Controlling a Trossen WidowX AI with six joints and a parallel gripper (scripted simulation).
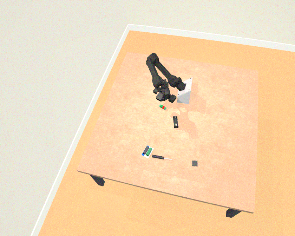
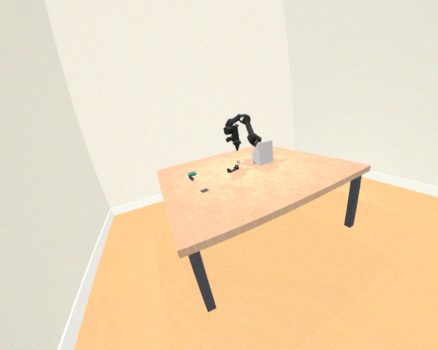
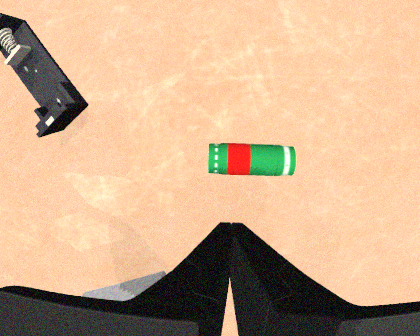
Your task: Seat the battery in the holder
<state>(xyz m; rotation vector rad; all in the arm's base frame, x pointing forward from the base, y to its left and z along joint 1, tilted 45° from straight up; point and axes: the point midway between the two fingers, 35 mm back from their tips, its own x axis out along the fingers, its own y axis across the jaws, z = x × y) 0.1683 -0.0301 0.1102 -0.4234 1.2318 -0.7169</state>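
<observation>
Right now my gripper tip is 110 mm above the battery and 20 mm to the left of it. Round my gripper tip: screwdriver (430 mm ahead, 140 mm to the left, 110 mm below); then white card (420 mm ahead, 110 mm below, 10 mm to the left).
</observation>
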